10 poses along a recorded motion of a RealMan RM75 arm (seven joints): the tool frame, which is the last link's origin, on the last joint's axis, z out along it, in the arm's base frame.
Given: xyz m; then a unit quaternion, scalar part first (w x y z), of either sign.
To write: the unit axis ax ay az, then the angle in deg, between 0 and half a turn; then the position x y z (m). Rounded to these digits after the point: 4 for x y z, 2 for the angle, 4 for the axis.
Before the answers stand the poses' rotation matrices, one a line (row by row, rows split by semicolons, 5 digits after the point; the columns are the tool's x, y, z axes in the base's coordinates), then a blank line. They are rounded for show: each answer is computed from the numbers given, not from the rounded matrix.
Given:
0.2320 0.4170 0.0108 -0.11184 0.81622 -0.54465 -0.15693
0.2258 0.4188 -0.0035 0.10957 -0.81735 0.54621 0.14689
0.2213 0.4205 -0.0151 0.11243 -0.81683 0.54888 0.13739
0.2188 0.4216 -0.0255 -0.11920 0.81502 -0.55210 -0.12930
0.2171 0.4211 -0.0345 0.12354 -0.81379 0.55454 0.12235
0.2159 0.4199 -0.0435 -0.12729 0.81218 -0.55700 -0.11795
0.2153 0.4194 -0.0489 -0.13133 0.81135 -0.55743 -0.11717
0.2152 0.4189 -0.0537 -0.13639 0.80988 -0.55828 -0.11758
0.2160 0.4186 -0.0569 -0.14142 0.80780 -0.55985 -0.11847
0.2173 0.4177 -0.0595 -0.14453 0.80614 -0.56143 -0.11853
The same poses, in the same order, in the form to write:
0.35745 -0.92422 -0.13435; -0.85401 -0.38169 0.35352; -0.37801 -0.01163 -0.92573
0.36015 -0.92509 -0.12043; -0.86071 -0.37929 0.33958; -0.35982 -0.01865 -0.93283
0.35971 -0.92758 -0.10103; -0.86579 -0.37218 0.33449; -0.34787 -0.03285 -0.93697
0.35693 -0.93077 -0.07914; -0.86912 -0.36195 0.33707; -0.34239 -0.05153 -0.93815
0.35503 -0.93279 -0.06212; -0.87233 -0.35445 0.33677; -0.33615 -0.06538 -0.93954
0.35168 -0.93480 -0.04979; -0.87474 -0.34710 0.33816; -0.33339 -0.07537 -0.93977
0.35108 -0.93532 -0.04372; -0.87377 -0.34404 0.34374; -0.33655 -0.08248 -0.93805
0.34900 -0.93634 -0.03816; -0.87220 -0.33945 0.35220; -0.34274 -0.08963 -0.93515
0.34507 -0.93799 -0.03305; -0.87098 -0.33314 0.36113; -0.34975 -0.09583 -0.93193
0.34150 -0.93944 -0.02882; -0.87092 -0.32782 0.36611; -0.35339 -0.09993 -0.93012

-0.8214 0.5481 0.1579 167.16 0.2320 0.4170 0.0108
-0.8223 0.5495 0.1478 167.42 0.2258 0.4188 -0.0035
-0.8220 0.5524 0.1383 167.09 0.2213 0.4205 -0.0151
-0.8209 0.5561 0.1302 166.31 0.2188 0.4216 -0.0255
-0.8201 0.5588 0.1233 165.81 0.2171 0.4211 -0.0345
-0.8188 0.5616 0.1189 165.37 0.2159 0.4199 -0.0435
-0.8184 0.5623 0.1182 164.91 0.2153 0.4194 -0.0489
-0.8175 0.5635 0.1187 164.32 0.2152 0.4189 -0.0537
-0.8160 0.5655 0.1197 163.74 0.2160 0.4186 -0.0569
-0.8147 0.5674 0.1198 163.38 0.2173 0.4177 -0.0595

